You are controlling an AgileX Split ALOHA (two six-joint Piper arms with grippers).
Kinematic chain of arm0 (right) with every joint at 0, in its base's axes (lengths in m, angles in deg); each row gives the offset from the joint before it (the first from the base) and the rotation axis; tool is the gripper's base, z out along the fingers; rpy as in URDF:
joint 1: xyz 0 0 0.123 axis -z
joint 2: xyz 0 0 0 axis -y
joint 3: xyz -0.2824 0 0.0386 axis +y
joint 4: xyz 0.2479 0 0.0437 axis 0.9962 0 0.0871
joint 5: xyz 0 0 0 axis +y
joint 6: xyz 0.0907 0 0.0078 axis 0.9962 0 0.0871
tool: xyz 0 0 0 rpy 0 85 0
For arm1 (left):
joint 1: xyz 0 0 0.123 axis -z
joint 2: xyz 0 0 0 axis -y
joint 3: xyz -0.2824 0 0.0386 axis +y
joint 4: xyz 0.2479 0 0.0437 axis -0.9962 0 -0.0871
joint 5: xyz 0 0 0 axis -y
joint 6: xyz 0.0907 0 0.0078 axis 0.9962 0 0.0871
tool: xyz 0 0 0 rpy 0 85 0
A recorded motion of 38 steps. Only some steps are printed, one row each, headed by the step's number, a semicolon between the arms.
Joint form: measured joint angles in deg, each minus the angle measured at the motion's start. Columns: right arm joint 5, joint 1, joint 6, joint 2, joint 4, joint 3; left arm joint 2, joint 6, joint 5, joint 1, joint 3, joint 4.
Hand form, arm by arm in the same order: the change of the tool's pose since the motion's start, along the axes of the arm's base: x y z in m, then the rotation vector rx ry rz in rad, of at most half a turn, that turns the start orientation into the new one. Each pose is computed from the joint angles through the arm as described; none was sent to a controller.
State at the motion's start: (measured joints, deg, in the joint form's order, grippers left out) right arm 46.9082 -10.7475 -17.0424 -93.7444 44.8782 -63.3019; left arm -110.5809 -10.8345 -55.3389 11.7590 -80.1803 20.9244
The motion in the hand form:
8: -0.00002 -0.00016 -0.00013 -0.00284 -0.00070 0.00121; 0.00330 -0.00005 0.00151 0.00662 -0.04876 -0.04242
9: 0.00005 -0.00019 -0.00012 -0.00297 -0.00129 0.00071; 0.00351 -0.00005 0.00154 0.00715 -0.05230 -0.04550
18: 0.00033 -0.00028 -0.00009 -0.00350 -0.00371 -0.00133; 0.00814 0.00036 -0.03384 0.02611 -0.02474 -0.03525
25: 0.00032 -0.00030 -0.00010 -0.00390 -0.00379 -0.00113; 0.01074 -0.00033 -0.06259 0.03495 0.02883 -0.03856
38: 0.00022 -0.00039 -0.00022 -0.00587 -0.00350 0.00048; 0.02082 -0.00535 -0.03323 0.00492 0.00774 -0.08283
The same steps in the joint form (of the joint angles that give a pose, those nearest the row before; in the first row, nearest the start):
8: -0.01 0.00 0.00 0.00 -0.18 0.00; 0.00 3.11 1.59 0.00 -0.27 -0.09
9: -0.06 0.00 0.00 0.00 -0.18 0.00; 0.00 3.34 1.73 0.00 -0.27 -0.09
18: -0.24 0.00 0.00 0.00 -0.18 0.00; -4.01 4.22 6.07 0.00 1.76 0.08
25: -0.24 0.00 0.00 0.00 -0.21 0.00; -8.02 5.00 7.14 0.00 2.08 0.57
38: -0.19 0.00 0.00 0.00 -0.34 0.00; -7.17 6.06 1.26 0.00 -3.68 1.17

